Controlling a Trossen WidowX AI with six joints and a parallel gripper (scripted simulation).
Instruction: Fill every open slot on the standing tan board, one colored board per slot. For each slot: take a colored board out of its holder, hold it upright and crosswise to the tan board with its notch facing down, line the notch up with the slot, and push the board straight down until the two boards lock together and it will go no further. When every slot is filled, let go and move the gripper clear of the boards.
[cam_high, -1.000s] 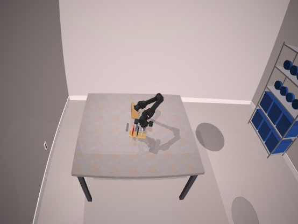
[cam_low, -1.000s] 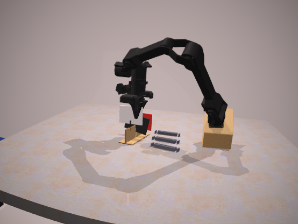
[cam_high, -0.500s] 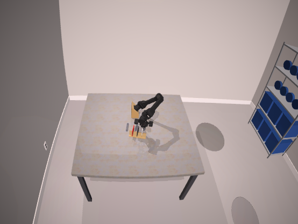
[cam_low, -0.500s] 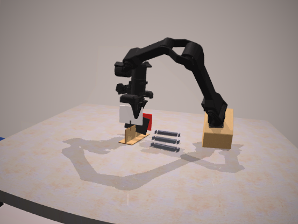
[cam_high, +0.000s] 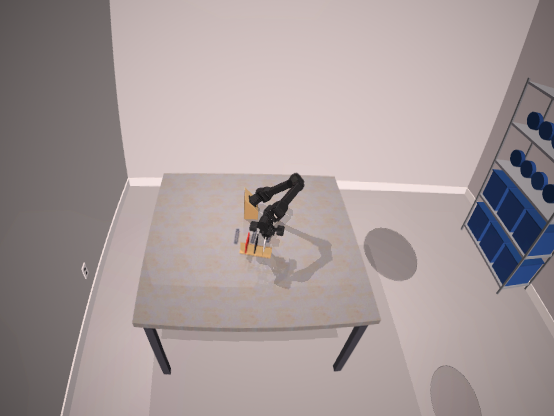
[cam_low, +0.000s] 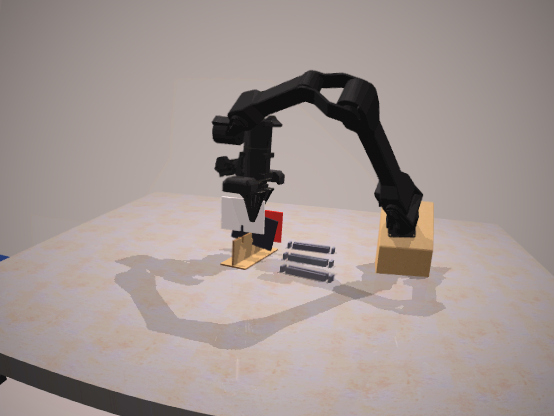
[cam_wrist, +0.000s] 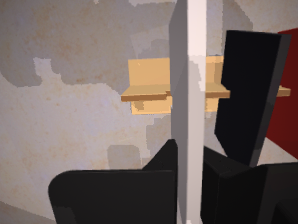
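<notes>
Right now my gripper tip is 1 cm short of the dark navy board, 5 cm to the left of it and 4 cm above it. From my gripper tip the other things lie so: red board: 10 cm to the right, 4 cm below; white board: 2 cm ahead, 1 cm to the right; tan board: 1 cm ahead, 5 cm to the right, 7 cm below.
</notes>
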